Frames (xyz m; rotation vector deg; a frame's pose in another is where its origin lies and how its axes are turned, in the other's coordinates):
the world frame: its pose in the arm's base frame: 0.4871 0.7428 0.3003 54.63 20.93 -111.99
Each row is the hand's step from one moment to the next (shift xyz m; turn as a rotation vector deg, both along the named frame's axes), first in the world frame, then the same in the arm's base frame.
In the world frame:
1: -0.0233 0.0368 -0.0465 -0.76 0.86 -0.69
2: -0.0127 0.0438 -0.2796 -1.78 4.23 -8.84
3: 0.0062 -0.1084 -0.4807 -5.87 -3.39 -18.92
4: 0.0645 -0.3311 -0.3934 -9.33 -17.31 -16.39
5: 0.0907 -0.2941 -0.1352 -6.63 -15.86 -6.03
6: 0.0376 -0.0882 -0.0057 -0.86 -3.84 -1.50
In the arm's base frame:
1: 0.0595 0.0208 -0.0091 1.27 0.39 0.21
2: 0.1734 0.1463 -0.1697 8.24 3.89 -4.01
3: 0.1377 0.3356 -0.3336 7.95 16.40 -8.48
4: -0.1055 0.3721 -0.3449 -3.76 24.64 -5.83
5: -0.2058 0.1858 -0.1901 -8.30 16.19 -0.85
6: -0.0814 0.0292 -0.0418 -2.21 3.50 -0.79

